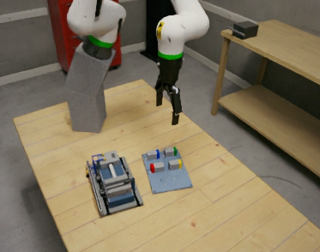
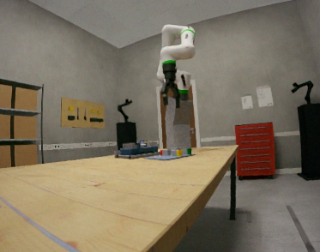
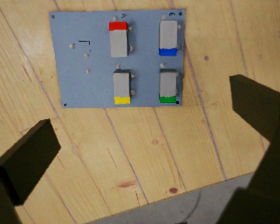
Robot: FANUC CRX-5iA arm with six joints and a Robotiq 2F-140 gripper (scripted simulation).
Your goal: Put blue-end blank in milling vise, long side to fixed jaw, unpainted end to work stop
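The red-ended blank lies 20 mm ahead of my hand, 60 mm to the right of it and 290 mm below it. Round my hand: blue-grey plate: 40 mm ahead, 20 mm to the right, 320 mm below; green-ended blank: 30 mm behind, 60 mm to the left, 290 mm below; yellow-ended blank: 50 mm ahead, 30 mm to the left, 290 mm below.
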